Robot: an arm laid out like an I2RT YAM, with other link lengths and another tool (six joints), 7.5 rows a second.
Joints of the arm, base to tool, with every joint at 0 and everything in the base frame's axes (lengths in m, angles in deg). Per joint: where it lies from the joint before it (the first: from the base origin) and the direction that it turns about. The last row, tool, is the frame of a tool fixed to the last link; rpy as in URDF.
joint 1: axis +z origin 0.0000 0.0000 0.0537
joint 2: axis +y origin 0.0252 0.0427 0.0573
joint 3: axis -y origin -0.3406 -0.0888 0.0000
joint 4: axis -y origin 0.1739 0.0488 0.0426
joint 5: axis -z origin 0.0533 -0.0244 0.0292
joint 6: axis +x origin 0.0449 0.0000 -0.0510
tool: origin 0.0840 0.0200 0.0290 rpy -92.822 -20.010 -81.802
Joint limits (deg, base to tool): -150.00..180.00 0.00..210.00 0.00..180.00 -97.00..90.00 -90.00..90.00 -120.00..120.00
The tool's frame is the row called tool.
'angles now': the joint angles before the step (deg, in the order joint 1, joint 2, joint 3, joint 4, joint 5, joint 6). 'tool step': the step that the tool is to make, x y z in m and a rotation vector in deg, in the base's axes. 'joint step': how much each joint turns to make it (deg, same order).
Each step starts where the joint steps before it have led.
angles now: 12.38 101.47 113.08 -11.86 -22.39 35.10
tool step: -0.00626 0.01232 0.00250 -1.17 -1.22 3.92
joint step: 0.83 0.21 0.87 -0.36 -3.08 -1.55
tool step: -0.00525 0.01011 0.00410 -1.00 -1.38 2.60
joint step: 0.94 0.28 1.40 -0.65 -1.67 -1.44
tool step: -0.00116 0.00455 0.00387 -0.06 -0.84 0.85
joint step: 0.53 0.39 1.27 -0.22 -0.33 -0.30
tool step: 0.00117 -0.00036 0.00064 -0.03 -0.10 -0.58
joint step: 0.09 0.13 0.37 -0.18 0.66 -0.08
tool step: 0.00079 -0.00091 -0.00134 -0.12 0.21 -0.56
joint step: 0.00 -0.08 -0.32 -0.03 0.56 -0.08
